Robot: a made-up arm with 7 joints. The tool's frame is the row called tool. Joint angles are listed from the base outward. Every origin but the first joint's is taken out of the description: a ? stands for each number. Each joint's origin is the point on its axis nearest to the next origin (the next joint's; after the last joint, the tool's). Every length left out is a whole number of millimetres.
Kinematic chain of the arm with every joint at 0, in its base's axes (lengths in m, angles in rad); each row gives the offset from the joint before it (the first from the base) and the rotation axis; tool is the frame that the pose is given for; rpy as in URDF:
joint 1: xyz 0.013 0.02 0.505 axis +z
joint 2: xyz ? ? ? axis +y
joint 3: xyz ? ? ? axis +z
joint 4: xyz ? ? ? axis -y
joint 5: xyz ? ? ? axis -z
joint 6: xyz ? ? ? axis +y
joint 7: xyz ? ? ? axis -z
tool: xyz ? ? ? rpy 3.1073 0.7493 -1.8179
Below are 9 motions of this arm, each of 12 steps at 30 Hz.
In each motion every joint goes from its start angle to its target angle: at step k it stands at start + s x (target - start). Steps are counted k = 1, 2, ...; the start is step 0. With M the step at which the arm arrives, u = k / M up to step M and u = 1 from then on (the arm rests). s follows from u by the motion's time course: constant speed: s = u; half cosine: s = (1 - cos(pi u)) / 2; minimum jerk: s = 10 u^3 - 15 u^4 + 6 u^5.
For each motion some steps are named. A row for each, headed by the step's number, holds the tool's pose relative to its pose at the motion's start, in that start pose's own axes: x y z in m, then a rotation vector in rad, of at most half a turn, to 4 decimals.
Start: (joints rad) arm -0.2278 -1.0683 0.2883 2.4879 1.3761 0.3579 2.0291
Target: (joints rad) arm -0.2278 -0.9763 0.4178 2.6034 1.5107 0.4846 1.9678
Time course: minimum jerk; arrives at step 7
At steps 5, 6, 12:
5: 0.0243 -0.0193 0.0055 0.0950 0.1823 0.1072
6: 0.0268 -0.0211 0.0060 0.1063 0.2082 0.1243
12: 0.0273 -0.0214 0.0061 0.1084 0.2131 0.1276

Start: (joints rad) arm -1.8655 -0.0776 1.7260 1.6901 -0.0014 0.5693 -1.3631
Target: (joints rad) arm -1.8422 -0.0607 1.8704 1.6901 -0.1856 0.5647 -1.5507
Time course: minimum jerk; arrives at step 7
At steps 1, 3, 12:
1: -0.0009 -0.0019 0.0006 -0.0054 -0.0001 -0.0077
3: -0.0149 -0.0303 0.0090 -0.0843 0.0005 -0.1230
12: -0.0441 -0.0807 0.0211 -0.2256 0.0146 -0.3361

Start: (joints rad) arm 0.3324 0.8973 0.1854 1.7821 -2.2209 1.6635 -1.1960
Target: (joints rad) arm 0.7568 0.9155 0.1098 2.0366 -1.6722 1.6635 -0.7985
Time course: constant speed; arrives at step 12
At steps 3, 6, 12:
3: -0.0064 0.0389 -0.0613 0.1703 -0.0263 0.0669
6: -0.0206 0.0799 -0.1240 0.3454 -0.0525 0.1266
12: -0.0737 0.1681 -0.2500 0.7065 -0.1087 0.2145

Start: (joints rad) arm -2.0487 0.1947 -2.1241 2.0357 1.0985 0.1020 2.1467
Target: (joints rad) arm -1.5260 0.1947 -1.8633 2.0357 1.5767 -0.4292 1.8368
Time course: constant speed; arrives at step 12
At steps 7, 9, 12:
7: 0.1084 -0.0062 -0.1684 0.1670 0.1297 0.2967
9: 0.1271 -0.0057 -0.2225 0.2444 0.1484 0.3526
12: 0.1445 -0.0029 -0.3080 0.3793 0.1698 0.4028

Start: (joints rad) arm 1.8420 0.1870 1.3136 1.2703 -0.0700 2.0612 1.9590
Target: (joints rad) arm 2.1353 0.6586 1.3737 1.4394 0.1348 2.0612 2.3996
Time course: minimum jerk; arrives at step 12
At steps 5, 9, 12:
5: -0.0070 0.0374 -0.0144 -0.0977 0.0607 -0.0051
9: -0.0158 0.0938 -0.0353 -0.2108 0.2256 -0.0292
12: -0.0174 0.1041 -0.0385 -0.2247 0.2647 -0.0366

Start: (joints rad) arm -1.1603 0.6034 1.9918 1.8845 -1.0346 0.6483 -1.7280
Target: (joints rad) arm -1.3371 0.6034 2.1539 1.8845 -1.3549 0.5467 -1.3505
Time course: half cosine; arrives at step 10
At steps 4, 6, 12:
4: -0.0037 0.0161 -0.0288 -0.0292 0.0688 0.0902
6: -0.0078 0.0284 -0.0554 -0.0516 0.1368 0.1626
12: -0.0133 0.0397 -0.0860 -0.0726 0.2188 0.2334

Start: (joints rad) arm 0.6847 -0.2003 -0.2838 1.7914 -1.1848 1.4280 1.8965
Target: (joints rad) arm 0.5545 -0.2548 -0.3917 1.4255 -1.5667 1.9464 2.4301
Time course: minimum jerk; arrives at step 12
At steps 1, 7, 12:
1: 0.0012 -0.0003 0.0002 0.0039 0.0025 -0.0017
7: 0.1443 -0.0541 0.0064 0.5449 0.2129 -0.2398
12: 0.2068 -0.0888 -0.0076 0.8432 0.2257 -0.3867

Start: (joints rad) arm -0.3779 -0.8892 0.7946 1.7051 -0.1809 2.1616 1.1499
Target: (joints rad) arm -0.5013 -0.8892 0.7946 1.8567 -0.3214 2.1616 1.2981
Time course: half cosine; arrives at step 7
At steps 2, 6, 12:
2: -0.0057 -0.0075 -0.0064 0.0633 -0.0097 0.0276
6: -0.0266 -0.0345 -0.0349 0.3208 -0.0531 0.1397
12: -0.0278 -0.0361 -0.0369 0.3376 -0.0562 0.1470

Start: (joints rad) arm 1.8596 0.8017 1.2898 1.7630 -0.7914 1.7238 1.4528
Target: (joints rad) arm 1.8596 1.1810 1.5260 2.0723 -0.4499 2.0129 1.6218
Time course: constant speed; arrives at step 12
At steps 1, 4, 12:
1: -0.0016 -0.0002 0.0019 -0.0401 0.0094 0.0467
4: -0.0053 -0.0037 0.0060 -0.1660 0.0432 0.1826
12: -0.0041 -0.0393 0.0116 -0.5381 0.1616 0.5053

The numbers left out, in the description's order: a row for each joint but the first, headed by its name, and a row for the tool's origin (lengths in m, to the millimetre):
joint 2: -0.01 -0.048 0
joint 3: -0.009 0 0.42
joint 4: 0.075 -0.01 0
joint 5: 0.073 0 -0.449
joint 6: -0.025 0.02 0
joint 7: 0.066 0 -0.123
tool: 0.013 -0.001 0

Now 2 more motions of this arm.
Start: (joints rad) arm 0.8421 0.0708 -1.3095 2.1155 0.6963 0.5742 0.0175
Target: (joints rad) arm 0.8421 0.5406 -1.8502 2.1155 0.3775 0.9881 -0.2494
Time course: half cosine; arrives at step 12
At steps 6, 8, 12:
6: 0.0593 0.0483 0.0169 -0.3692 0.4316 -0.2609
8: 0.0725 0.0652 0.0167 -0.5358 0.6581 -0.3733
12: 0.0720 0.0791 0.0147 -0.6824 0.8920 -0.4734

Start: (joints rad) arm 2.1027 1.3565 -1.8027 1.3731 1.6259 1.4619 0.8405
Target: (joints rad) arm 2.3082 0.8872 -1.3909 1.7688 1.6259 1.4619 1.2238
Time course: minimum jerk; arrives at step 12
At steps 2, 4, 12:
2: 0.0020 0.0124 0.0023 -0.0179 0.0101 0.0157
4: 0.0107 0.0771 0.0076 -0.1080 0.0616 0.0910
12: 0.0048 0.3961 -0.1166 -0.5567 0.3358 0.3833

